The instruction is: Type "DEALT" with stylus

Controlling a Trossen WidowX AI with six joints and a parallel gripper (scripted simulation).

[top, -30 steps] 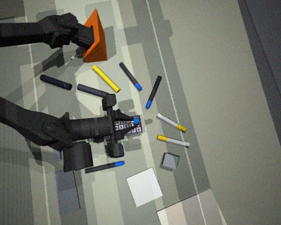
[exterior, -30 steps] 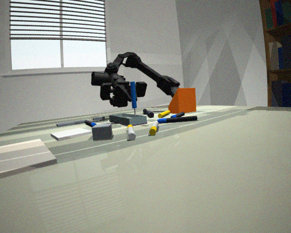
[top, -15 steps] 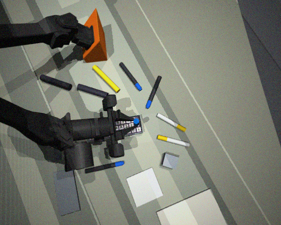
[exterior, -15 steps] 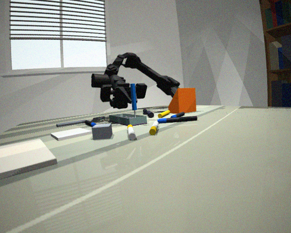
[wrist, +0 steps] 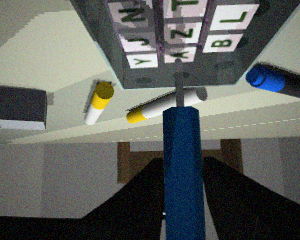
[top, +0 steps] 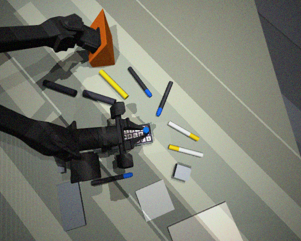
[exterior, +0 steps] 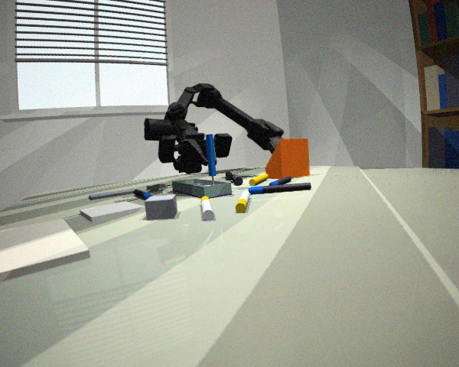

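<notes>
The stylus lies 10 mm below my gripper tip. Round my gripper tip: flat white pad: 220 mm ahead, 70 mm below; yellow stick: 200 mm behind, 100 mm to the right, 60 mm below; grey cube: 150 mm ahead, 100 mm to the left, 60 mm below.
</notes>
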